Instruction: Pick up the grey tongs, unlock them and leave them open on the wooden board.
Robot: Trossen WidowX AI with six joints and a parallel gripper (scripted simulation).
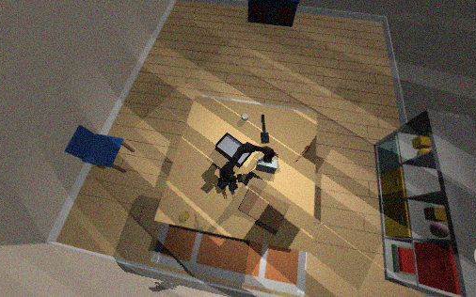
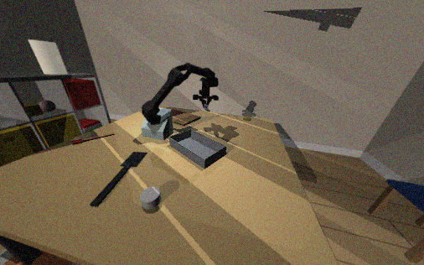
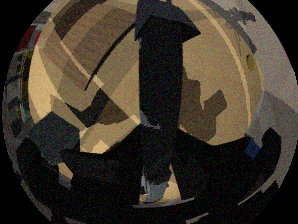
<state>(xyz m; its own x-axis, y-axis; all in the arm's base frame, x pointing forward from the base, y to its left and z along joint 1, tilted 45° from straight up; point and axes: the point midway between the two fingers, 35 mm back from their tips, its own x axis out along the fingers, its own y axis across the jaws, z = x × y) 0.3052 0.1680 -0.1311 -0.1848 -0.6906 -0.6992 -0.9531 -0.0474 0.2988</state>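
The wooden board lies 280 mm behind my gripper tip, 160 mm to the left of it and 140 mm below it. Also, from my gripper tip: grey roasting tin: 10 mm ahead, 350 mm to the right, 120 mm below; then black spatula: 280 mm behind, 570 mm to the right, 150 mm below; then yellow object: 380 mm ahead, 270 mm to the left, 140 mm below.
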